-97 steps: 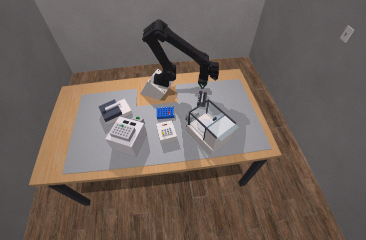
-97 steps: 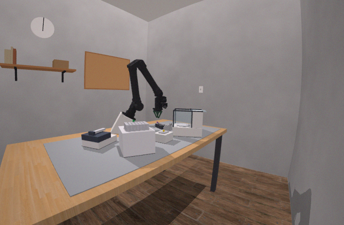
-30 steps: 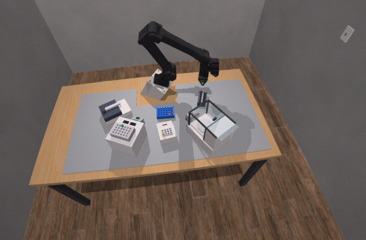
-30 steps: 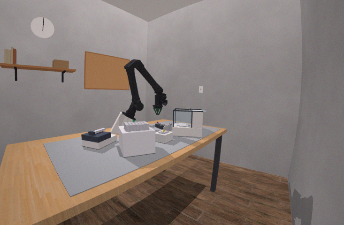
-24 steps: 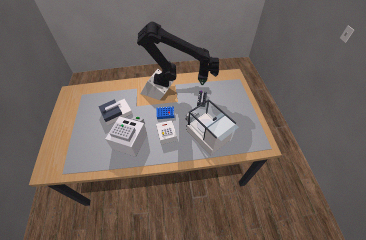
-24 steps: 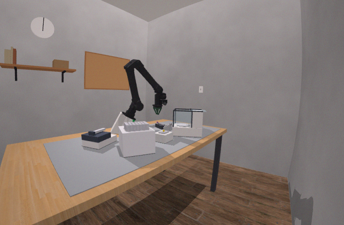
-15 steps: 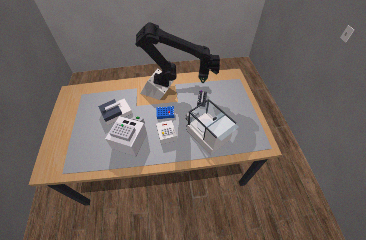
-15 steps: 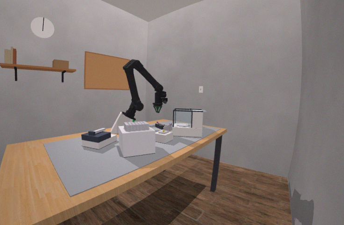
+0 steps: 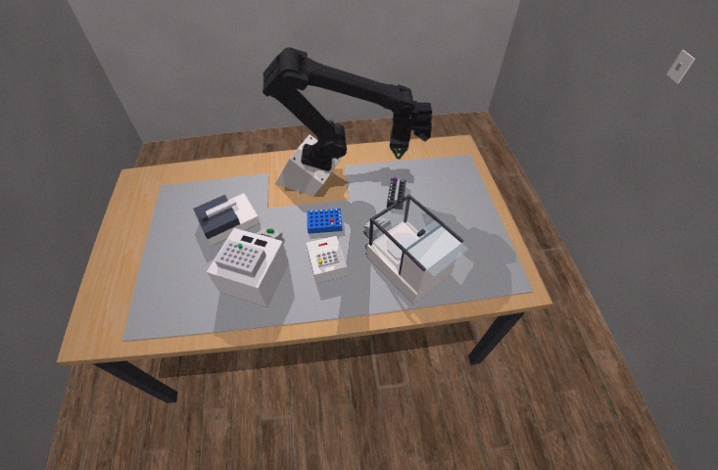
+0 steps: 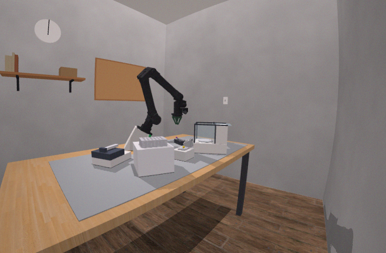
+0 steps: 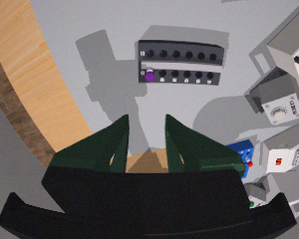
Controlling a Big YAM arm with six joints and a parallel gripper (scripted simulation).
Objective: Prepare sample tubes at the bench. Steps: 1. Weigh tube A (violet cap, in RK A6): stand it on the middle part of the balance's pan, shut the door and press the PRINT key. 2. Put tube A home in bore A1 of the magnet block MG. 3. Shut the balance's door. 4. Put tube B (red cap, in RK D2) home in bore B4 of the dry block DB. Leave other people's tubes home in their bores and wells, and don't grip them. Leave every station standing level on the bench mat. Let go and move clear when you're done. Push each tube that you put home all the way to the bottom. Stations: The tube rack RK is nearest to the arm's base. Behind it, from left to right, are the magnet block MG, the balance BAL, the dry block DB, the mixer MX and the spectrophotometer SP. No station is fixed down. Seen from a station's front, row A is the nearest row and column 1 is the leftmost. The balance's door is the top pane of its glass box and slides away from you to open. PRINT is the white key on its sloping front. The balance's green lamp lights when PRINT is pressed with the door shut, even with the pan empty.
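The balance door is 420 mm ahead of my hand, 70 mm to the left of it and 30 mm above it. The rest, counted from my hand: dry block (370 mm ahead, 250 mm to the right, 150 mm below); then tube rack (270 mm to the right, 200 mm ahead, 160 mm below); then magnet block (160 mm below, 50 mm ahead).
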